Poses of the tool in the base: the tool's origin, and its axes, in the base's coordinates. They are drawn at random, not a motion.
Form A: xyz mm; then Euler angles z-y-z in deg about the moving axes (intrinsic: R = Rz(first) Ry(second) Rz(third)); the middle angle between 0 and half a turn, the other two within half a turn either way.
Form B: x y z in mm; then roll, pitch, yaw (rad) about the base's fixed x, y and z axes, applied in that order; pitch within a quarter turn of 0, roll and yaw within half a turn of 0. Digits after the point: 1 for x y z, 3 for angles.
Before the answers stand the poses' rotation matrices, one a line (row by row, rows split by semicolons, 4 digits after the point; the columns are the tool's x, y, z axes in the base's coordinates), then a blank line. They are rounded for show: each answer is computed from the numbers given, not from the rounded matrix.
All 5 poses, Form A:
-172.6, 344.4, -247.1, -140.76, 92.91, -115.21
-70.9, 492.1, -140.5, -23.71, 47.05, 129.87
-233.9, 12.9, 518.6, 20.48, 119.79, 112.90
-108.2, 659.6, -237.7, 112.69, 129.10, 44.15
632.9, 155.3, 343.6, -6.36, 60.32, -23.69
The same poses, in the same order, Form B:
-0.5891 -0.2339 -0.7735; 0.6871 0.3589 -0.6318; 0.4254 -0.9036 -0.0508
-0.0913 -0.7366 0.6702; 0.8784 -0.3767 -0.2943; 0.4692 0.5618 0.6814
-0.1412 0.5649 0.8130; 0.9306 -0.2044 0.3036; 0.3377 0.7995 -0.4968
-0.4681 -0.8314 -0.2994; -0.6862 0.1285 0.7160; -0.5568 0.5405 -0.6307
0.4061 0.2992 0.8635; -0.4495 0.8881 -0.0962; -0.7956 -0.3491 0.4952

-172.6, 344.4, -247.1, -1.627, -0.439, 2.280
-70.9, 492.1, -140.5, 0.689, -0.488, 1.674
-233.9, 12.9, 518.6, 2.127, -0.344, 1.721
-108.2, 659.6, -237.7, 2.433, 0.591, -2.169
632.9, 155.3, 343.6, -0.614, 0.920, -0.836

